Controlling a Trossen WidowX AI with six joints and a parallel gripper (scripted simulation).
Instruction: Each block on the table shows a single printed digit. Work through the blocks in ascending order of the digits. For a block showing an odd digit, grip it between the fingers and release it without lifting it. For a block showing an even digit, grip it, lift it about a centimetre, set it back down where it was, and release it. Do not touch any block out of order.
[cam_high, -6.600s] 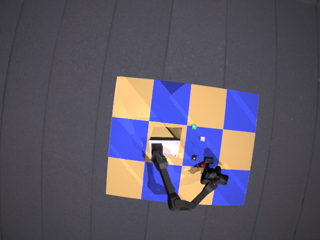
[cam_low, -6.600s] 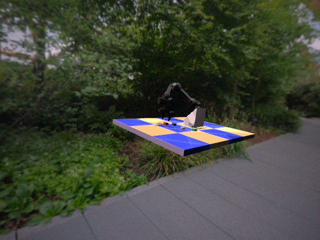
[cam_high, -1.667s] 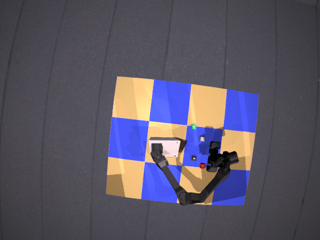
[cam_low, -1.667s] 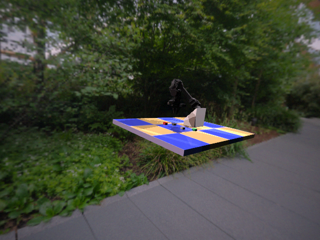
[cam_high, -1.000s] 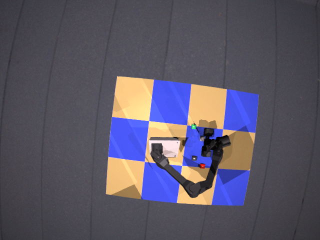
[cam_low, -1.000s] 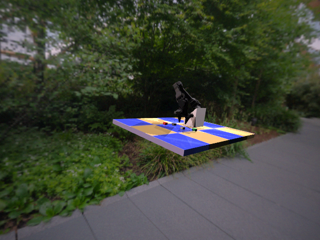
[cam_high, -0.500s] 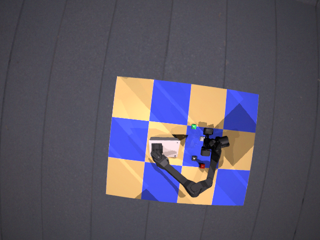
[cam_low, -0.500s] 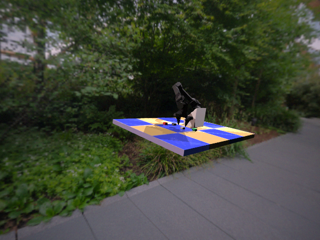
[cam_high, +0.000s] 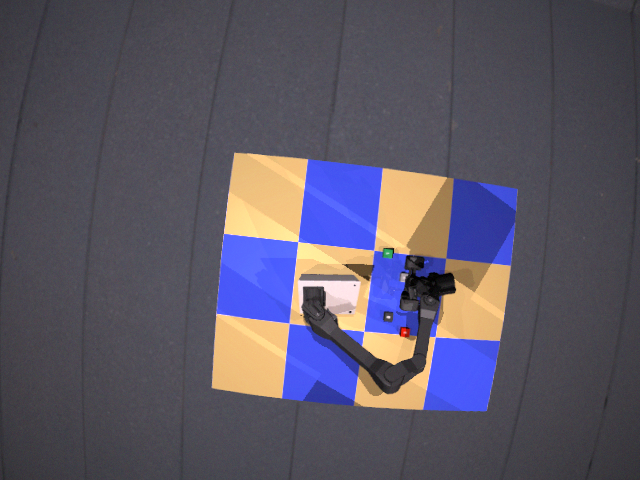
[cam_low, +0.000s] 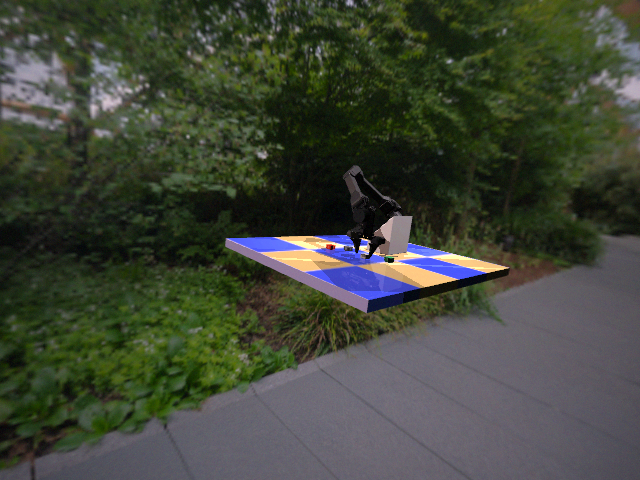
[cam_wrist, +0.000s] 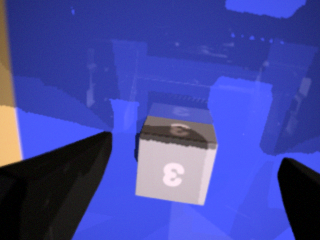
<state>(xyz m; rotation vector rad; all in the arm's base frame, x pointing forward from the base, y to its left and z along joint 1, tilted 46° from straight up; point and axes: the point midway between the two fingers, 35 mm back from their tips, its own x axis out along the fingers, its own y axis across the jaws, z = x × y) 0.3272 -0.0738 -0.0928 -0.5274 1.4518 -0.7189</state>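
Right now the green block is 7 cm behind my gripper tip and 10 cm to the left of it. From my gripper tip the other things lie so: black block 6 cm behind, 13 cm to the right; then grey block 1 cm to the left; then red block 19 cm to the right.
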